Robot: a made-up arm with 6 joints.
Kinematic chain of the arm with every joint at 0, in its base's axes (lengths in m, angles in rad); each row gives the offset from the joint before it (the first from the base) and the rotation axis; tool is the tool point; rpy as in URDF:
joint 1: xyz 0 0 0.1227 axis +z
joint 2: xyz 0 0 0 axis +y
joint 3: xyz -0.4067 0 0.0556 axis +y
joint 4: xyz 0.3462 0 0.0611 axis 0.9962 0 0.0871
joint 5: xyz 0 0 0 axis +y
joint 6: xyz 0.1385 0 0.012 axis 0.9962 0 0.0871
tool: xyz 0 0 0 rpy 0 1.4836 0
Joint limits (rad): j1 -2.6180..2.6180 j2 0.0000..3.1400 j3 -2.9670..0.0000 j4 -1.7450..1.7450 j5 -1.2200..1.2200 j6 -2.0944..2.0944
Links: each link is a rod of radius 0.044 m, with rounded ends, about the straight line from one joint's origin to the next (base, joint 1, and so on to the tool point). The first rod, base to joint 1, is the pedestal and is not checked.
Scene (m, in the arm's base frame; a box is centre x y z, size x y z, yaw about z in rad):
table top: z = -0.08
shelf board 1: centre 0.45 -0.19 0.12 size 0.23 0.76 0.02 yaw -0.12
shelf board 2: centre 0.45 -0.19 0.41 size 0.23 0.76 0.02 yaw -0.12
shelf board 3: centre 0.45 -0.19 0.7 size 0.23 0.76 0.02 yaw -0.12
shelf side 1: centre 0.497 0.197 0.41 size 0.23 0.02 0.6 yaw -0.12
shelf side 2: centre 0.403 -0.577 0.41 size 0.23 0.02 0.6 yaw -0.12
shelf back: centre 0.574 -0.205 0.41 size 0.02 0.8 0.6 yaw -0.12
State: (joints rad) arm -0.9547 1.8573 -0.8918 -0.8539 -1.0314 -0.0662
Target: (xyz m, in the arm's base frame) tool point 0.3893 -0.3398 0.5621
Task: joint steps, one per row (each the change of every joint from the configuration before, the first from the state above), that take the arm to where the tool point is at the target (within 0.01 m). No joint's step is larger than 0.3 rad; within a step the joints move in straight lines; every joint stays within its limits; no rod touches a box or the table.
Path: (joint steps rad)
1: -0.2091 -0.1550 0.2047 0.0034 0.0002 0.0000
2: -0.2090 -0.1550 0.2047 0.0034 0.0002 0.0000
3: 0.0493 -0.1481 -0.2405 0.0479 -0.0299 0.0000
4: 0.0493 -0.1482 -0.2404 0.0479 -0.0300 0.0000
5: 0.1967 0.1841 -0.1903 -0.0116 0.0237 0.0000
6: 0.1967 0.1841 -0.1902 -0.0115 0.0238 0.0000

